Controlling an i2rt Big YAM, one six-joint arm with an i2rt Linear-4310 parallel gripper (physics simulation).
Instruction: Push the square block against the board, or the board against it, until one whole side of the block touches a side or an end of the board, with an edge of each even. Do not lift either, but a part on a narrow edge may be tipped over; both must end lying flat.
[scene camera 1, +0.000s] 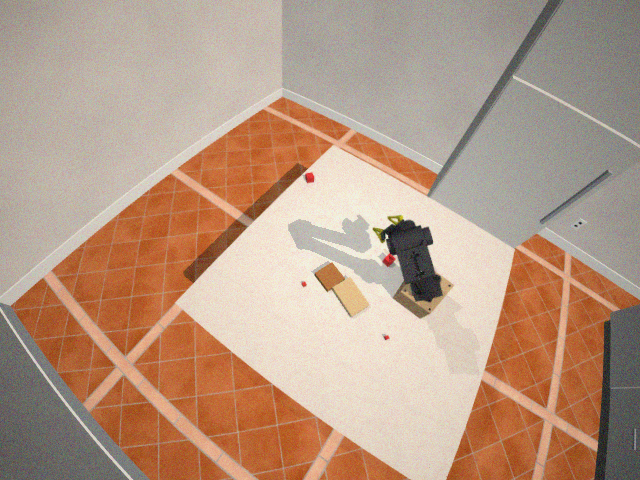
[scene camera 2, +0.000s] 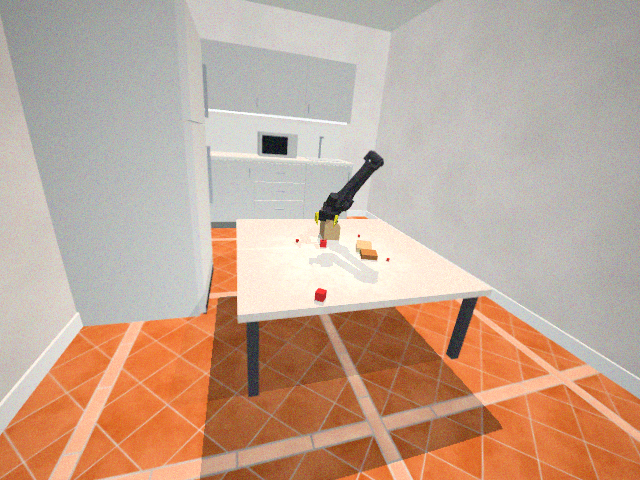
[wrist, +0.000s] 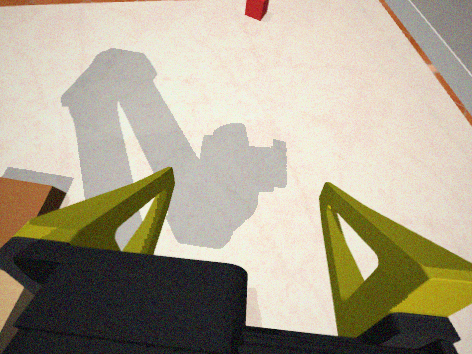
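Observation:
The brown square block lies flat on the table. The pale tan board lies flat with one end at a side of the block. They look touching or nearly so, but their side edges are offset, with the board's corner sticking out past the block's. Whether a thin gap lies between them is too small to tell. My gripper is open and empty, raised above the table, away from both parts. In the wrist view both are partly cut off at the left.
Red cubes lie on the white table: a larger one near an edge, one by the arm's wooden base, and small ones around the parts.

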